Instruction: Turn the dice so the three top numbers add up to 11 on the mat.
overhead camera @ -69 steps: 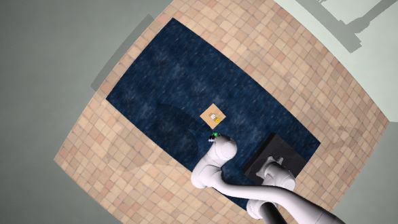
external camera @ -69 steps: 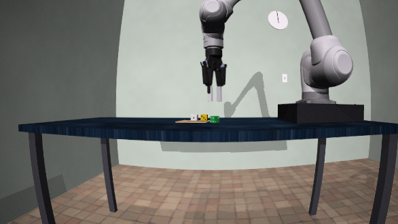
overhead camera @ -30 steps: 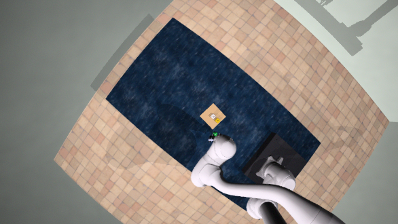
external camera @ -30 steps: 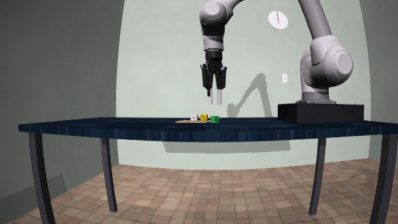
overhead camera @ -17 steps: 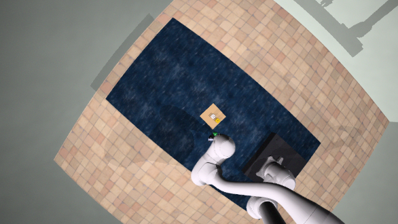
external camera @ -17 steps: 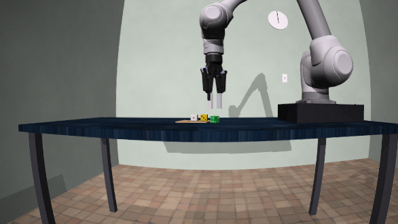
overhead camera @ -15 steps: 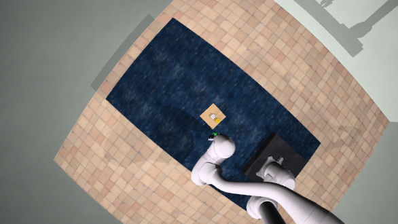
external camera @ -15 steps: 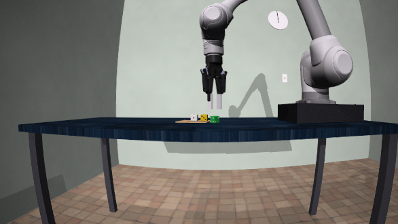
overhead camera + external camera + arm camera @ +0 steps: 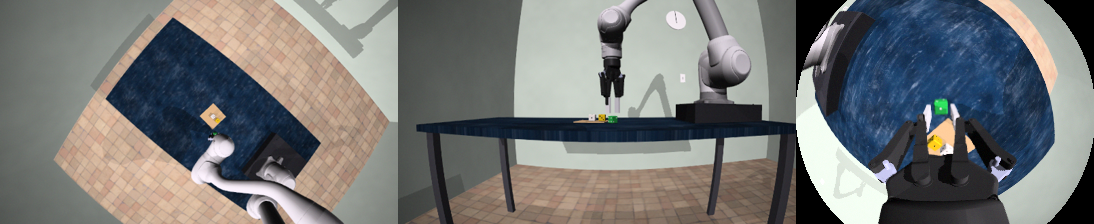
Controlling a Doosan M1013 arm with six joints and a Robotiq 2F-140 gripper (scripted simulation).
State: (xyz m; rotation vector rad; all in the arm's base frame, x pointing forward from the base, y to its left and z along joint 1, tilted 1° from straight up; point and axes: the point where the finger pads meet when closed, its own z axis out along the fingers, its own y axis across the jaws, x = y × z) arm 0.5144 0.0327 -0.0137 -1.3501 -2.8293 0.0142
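My gripper is now 6 cm above the green die. Also, from my hand: white die 10 cm to the right, 9 cm ahead, 6 cm below; then yellow die 9 cm to the right, 6 cm below, 5 cm ahead; then tan mat 10 cm to the right, 9 cm ahead, 7 cm below.
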